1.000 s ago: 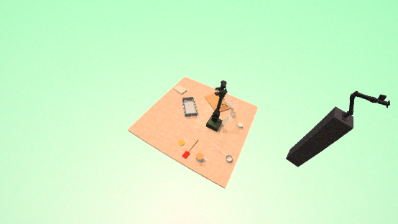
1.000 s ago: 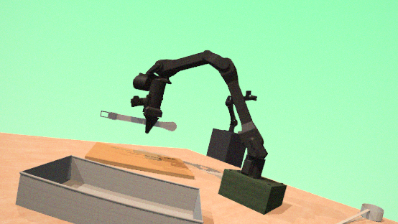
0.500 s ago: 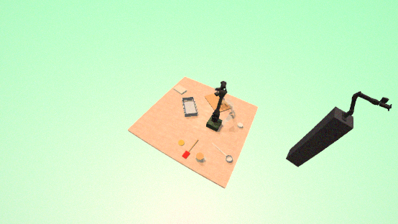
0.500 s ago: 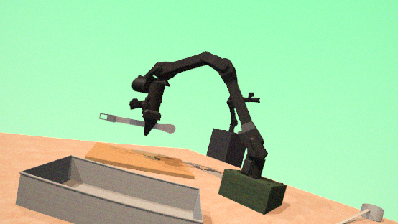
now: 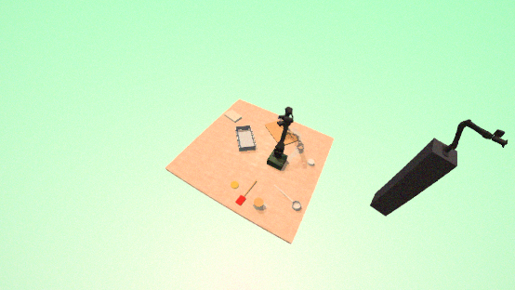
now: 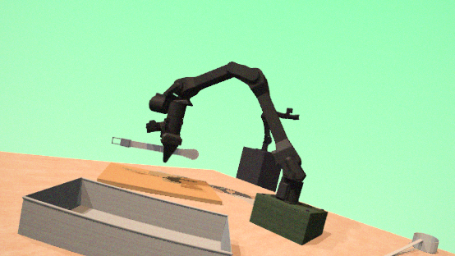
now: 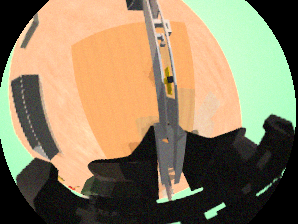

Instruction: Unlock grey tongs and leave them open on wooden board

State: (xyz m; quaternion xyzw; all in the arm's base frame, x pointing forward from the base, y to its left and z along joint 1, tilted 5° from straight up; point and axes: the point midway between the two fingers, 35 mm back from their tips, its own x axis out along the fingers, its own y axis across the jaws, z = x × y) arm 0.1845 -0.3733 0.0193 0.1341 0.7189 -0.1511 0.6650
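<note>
Right now my gripper tip is 1 cm short of the wooden board, 3 cm to the right of it and 6 cm above it. The rest, counted from my gripper tip: grey roasting tin: 23 cm ahead, 39 cm to the left, 4 cm below.
</note>
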